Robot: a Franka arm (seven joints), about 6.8 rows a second.
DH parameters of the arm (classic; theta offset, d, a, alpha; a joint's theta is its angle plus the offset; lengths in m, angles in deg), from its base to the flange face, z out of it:
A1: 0 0.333 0 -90
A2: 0 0 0 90
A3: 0 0.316 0.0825 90
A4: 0 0 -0.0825 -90
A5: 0 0.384 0 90
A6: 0 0 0.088 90
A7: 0 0.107 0 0
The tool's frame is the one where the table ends.
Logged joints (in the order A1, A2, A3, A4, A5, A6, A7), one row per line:
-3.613 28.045 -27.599 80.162 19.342 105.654 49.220
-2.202 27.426 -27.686 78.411 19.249 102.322 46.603
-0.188 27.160 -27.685 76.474 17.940 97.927 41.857
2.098 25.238 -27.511 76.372 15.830 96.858 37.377
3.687 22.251 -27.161 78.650 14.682 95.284 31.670
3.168 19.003 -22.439 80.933 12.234 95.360 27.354
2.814 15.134 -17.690 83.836 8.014 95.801 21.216
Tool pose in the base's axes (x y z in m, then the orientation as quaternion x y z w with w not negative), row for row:
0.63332 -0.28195 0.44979 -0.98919 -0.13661 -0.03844 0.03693
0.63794 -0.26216 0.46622 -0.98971 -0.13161 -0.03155 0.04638
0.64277 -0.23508 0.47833 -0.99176 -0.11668 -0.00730 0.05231
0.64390 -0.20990 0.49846 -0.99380 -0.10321 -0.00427 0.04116
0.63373 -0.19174 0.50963 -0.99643 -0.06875 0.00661 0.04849
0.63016 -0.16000 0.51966 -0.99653 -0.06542 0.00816 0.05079
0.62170 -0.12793 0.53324 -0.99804 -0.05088 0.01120 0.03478
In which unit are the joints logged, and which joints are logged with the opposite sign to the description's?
The joints are logged in degrees. Opposite sign: A4, A7.
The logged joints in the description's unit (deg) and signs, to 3 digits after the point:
-3.613 28.045 -27.599 -80.162 19.342 105.654 -49.220
-2.202 27.426 -27.686 -78.411 19.249 102.322 -46.603
-0.188 27.160 -27.685 -76.474 17.940 97.927 -41.857
2.098 25.238 -27.511 -76.372 15.830 96.858 -37.377
3.687 22.251 -27.161 -78.650 14.682 95.284 -31.670
3.168 19.003 -22.439 -80.933 12.234 95.360 -27.354
2.814 15.134 -17.690 -83.836 8.014 95.801 -21.216

